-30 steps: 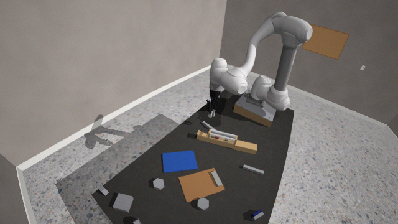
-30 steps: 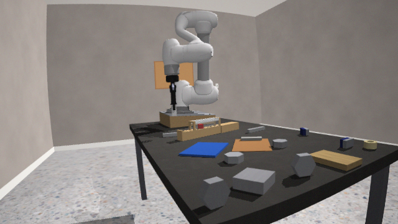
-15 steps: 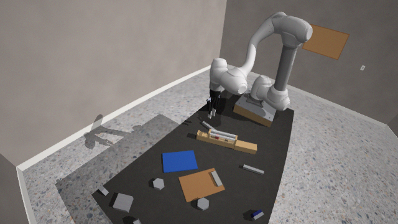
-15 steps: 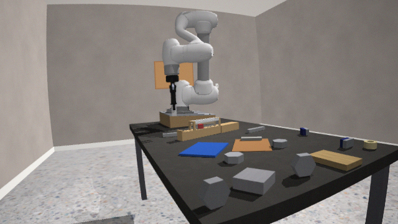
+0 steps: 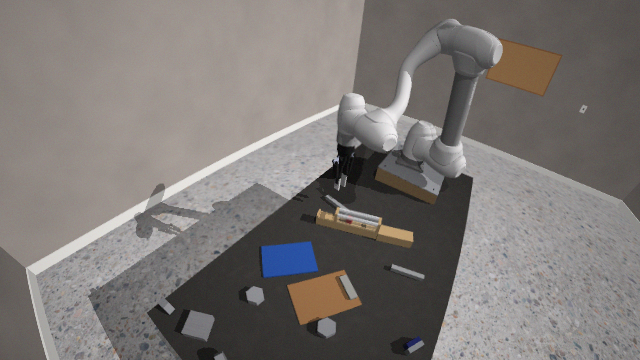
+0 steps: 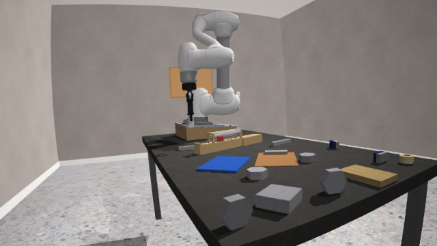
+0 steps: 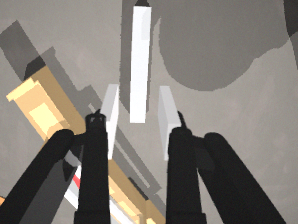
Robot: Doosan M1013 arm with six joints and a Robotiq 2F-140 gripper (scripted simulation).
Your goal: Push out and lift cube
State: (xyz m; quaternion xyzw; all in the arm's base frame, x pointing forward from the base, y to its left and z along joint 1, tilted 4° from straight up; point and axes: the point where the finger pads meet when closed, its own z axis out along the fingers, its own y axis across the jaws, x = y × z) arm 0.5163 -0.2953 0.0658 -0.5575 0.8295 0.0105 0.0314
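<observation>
The grey bar is 140 mm below my hand. From my hand the other things lie so: channel (140 mm to the left, 110 mm ahead, 100 mm below); red cube (120 mm ahead, 100 mm to the left, 100 mm below); blue plate (400 mm ahead, 150 mm below, 40 mm to the right).
</observation>
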